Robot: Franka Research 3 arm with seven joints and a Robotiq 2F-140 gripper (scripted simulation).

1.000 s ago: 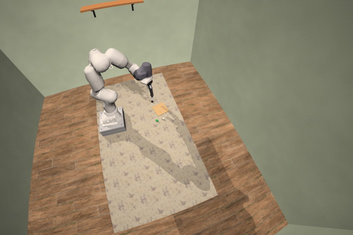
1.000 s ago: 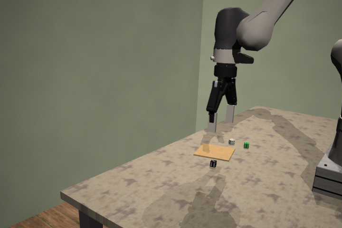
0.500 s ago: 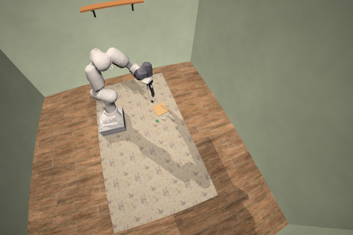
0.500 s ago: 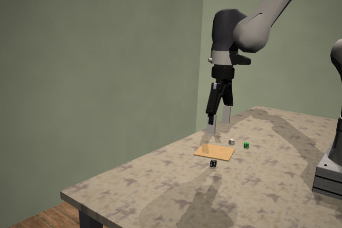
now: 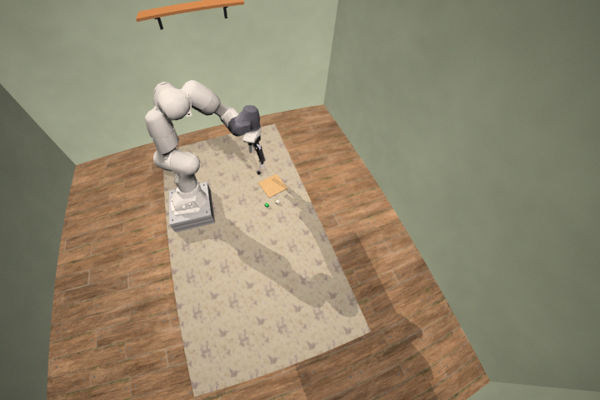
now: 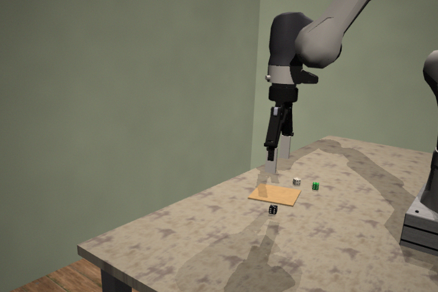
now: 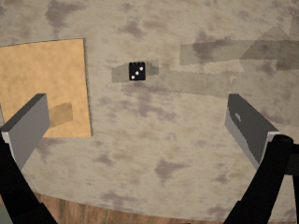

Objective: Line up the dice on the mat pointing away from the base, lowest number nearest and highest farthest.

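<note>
The black die lies 140 mm below my hand. Round my hand: tan mat 150 mm below, 130 mm to the right, 60 mm ahead; then green die 270 mm to the right, 140 mm below, 30 mm behind; then white die 270 mm to the right, 140 mm below, 40 mm ahead.
</note>
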